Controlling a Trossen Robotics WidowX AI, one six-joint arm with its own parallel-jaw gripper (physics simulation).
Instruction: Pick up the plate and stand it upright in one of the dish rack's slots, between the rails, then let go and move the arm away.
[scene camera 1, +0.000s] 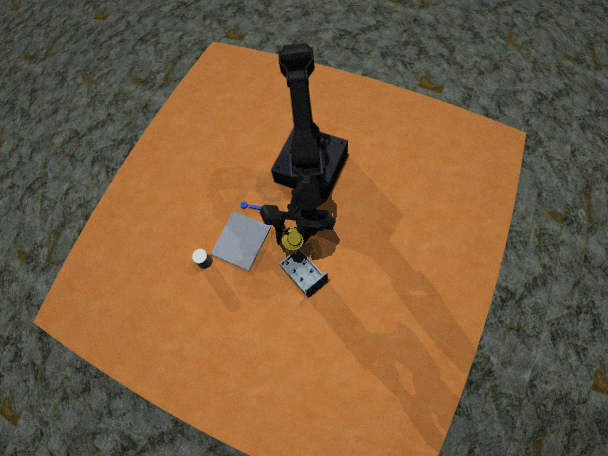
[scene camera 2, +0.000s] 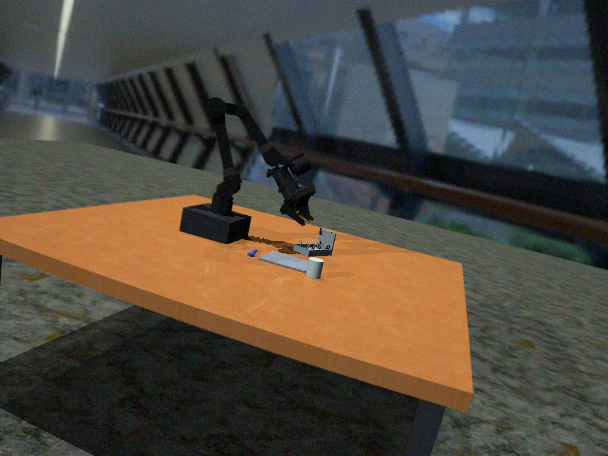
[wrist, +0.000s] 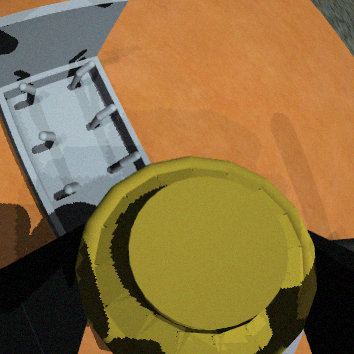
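A round yellow plate (scene camera 1: 292, 238) (wrist: 207, 250) is held between the fingers of my gripper (scene camera 1: 293, 237) (scene camera 2: 304, 218) (wrist: 194, 235), which is shut on it. In the scene camera 2 view, small yellow parts of the plate show at the fingertips, above the table. The plate's broad face is toward the wrist camera. The grey dish rack (scene camera 1: 303, 273) (scene camera 2: 314, 251) (wrist: 70, 145) stands on the table beyond and below the plate, with short pegs in two rows and a tall panel at its far end. No plate is in its slots. In the wrist view the plate's rim overlaps the rack's near corner.
A flat grey square board (scene camera 1: 242, 241) (scene camera 2: 283, 260) lies beside the rack. A white cup (scene camera 1: 200, 257) (scene camera 2: 314, 268) stands past the board's far side. A blue spoon-like thing (scene camera 1: 244, 205) (scene camera 2: 252, 253) lies near the board, toward the arm's base (scene camera 1: 284, 167) (scene camera 2: 204, 223).
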